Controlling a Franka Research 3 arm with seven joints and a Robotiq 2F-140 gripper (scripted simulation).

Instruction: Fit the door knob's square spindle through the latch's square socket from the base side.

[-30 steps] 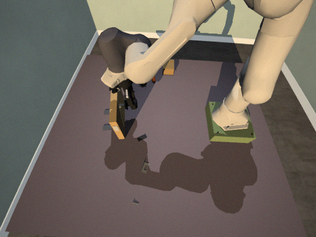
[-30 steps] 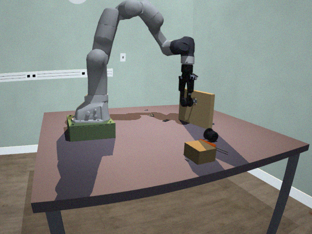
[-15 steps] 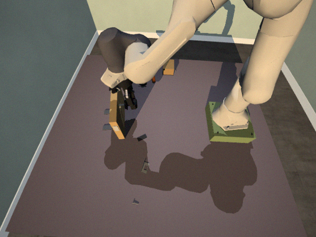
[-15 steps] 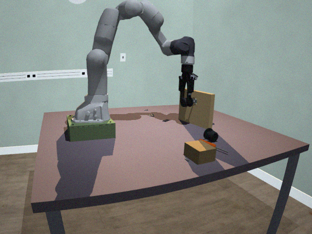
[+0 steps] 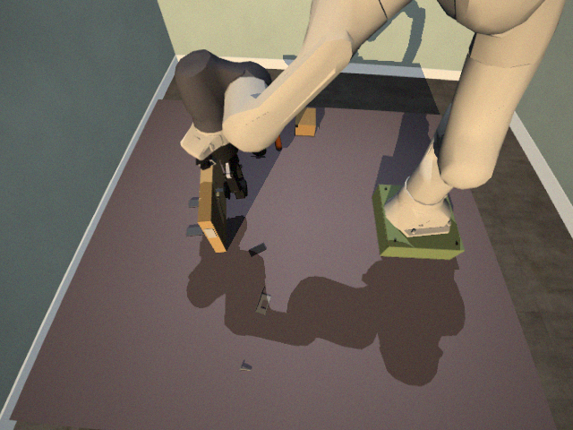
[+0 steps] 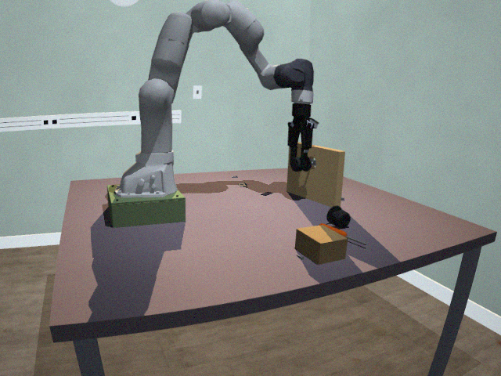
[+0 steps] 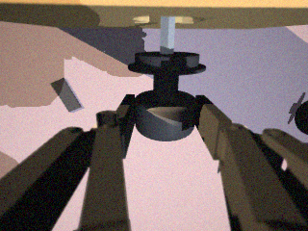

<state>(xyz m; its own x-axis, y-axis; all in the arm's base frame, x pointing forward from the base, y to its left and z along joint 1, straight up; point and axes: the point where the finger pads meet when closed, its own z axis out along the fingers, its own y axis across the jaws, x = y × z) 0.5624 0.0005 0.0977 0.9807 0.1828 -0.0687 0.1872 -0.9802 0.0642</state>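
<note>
The wooden door panel is 90 mm ahead of my hand, 50 mm below it and 20 mm to the left of it.
</note>
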